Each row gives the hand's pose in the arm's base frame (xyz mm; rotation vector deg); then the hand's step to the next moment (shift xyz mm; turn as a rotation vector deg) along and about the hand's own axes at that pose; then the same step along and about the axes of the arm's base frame.
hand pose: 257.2 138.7 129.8 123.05 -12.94 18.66
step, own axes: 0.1 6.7 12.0 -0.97 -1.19 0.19
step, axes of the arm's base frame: 0.0 -13.7 -1.2 -0.56 0.54 -1.34
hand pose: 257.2 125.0 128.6 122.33 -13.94 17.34
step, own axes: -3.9 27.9 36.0 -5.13 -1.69 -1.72
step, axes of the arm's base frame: -7.3 -45.1 1.6 -4.60 2.65 -1.99
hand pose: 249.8 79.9 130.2 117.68 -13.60 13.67
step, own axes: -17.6 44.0 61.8 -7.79 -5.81 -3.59
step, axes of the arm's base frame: -24.4 -73.9 3.3 -6.18 6.41 -5.29
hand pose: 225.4 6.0 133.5 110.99 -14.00 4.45
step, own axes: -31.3 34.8 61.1 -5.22 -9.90 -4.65
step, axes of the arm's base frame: -41.5 -64.7 3.7 -2.76 8.49 -8.19
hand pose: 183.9 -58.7 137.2 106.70 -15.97 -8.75
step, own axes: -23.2 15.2 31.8 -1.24 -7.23 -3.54
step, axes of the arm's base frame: -31.9 -27.4 4.0 0.50 5.65 -5.85
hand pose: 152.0 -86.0 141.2 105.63 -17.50 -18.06
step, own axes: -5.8 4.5 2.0 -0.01 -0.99 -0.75
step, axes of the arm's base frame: -6.3 -0.9 4.1 0.31 0.95 -0.74
